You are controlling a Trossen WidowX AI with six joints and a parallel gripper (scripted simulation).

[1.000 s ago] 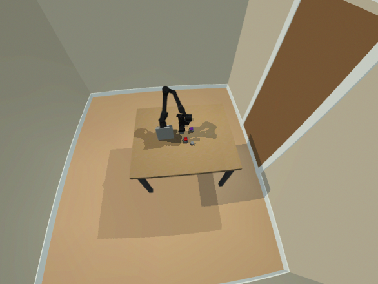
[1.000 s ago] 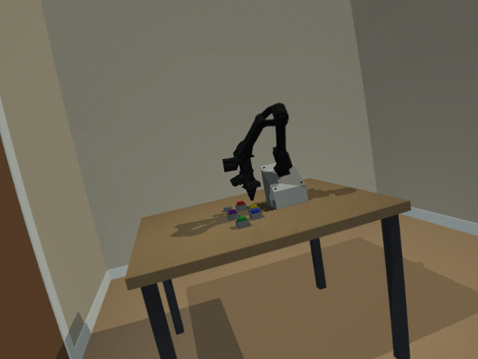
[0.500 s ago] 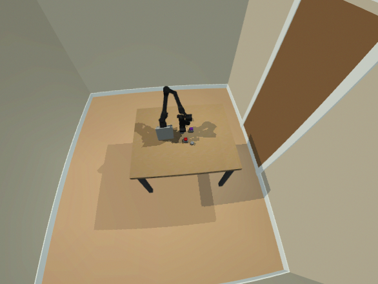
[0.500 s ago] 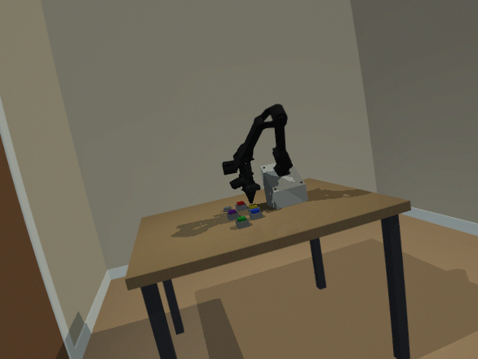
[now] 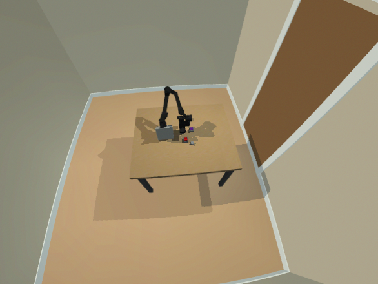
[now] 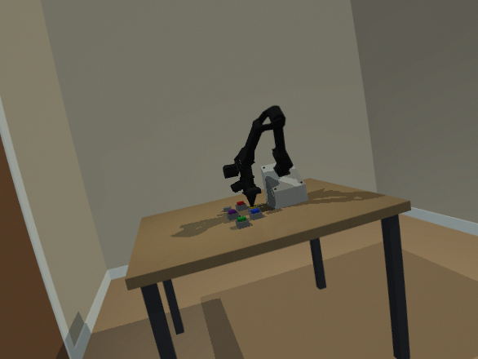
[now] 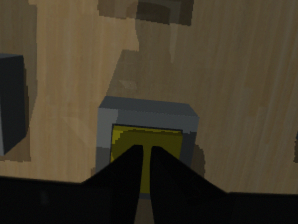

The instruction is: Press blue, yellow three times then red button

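My gripper tip is now 1 cm past the yellow button and 1 cm above it. From my gripper tip the other things lie so: blue button: 9 cm to the left, 2 cm ahead; then red button: 12 cm to the right, 2 cm ahead; then purple button: 10 cm ahead.
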